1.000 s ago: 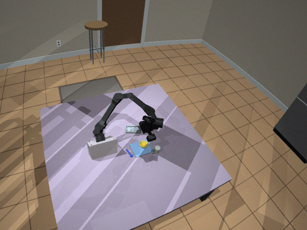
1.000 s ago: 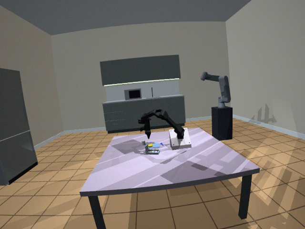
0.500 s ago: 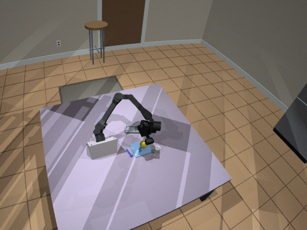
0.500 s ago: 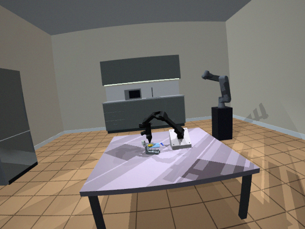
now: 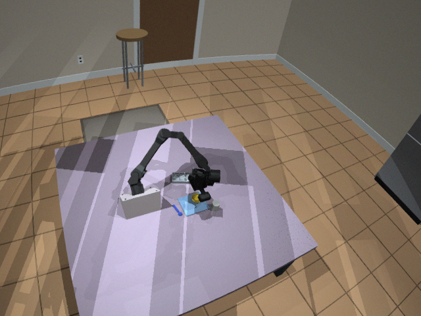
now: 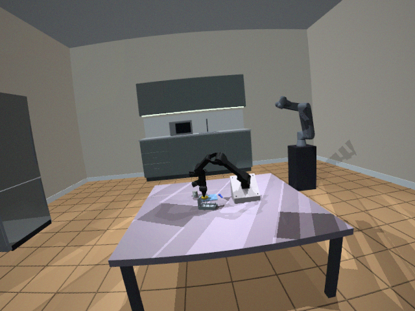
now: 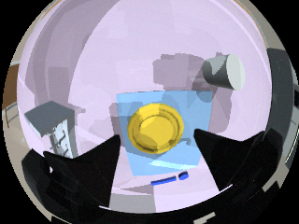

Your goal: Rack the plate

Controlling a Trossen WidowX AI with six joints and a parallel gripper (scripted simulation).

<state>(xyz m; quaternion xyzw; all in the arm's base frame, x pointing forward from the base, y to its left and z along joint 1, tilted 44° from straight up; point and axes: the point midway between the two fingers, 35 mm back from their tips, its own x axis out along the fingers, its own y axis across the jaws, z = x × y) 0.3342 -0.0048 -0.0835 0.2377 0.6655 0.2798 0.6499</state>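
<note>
The yellow plate lies 2 cm below my gripper tip. Round my gripper tip: blue spoon 14 cm behind, 4 cm to the right, 3 cm below; white cup 9 cm to the right, 8 cm ahead, 1 cm below; blue mat 3 cm below, 3 cm behind, 2 cm to the right.
</note>
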